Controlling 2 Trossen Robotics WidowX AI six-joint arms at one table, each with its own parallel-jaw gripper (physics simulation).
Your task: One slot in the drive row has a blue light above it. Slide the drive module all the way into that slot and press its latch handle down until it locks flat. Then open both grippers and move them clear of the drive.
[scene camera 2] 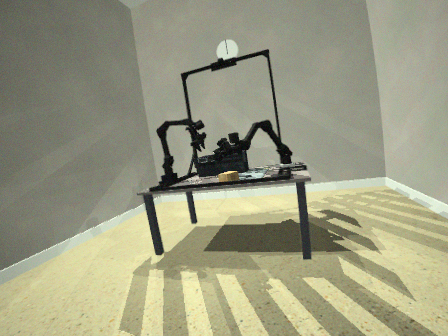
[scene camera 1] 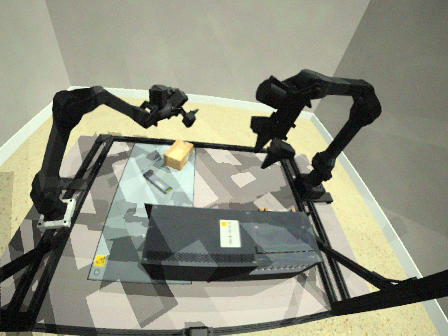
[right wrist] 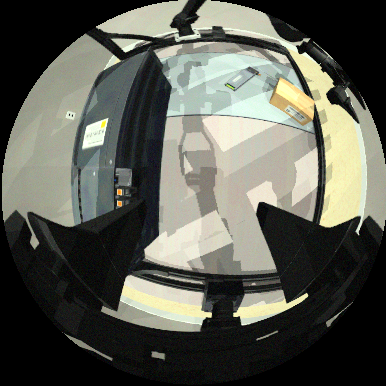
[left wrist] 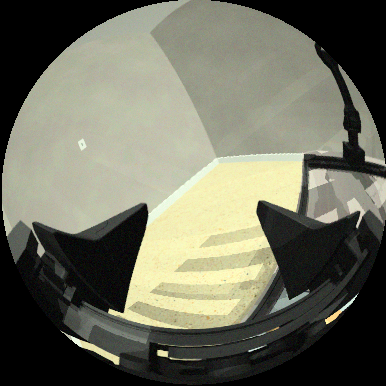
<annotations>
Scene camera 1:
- right gripper: 258, 160
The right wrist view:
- right gripper: 203, 207
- tan cardboard box: 285, 96
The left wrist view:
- left gripper: 203, 207
</annotations>
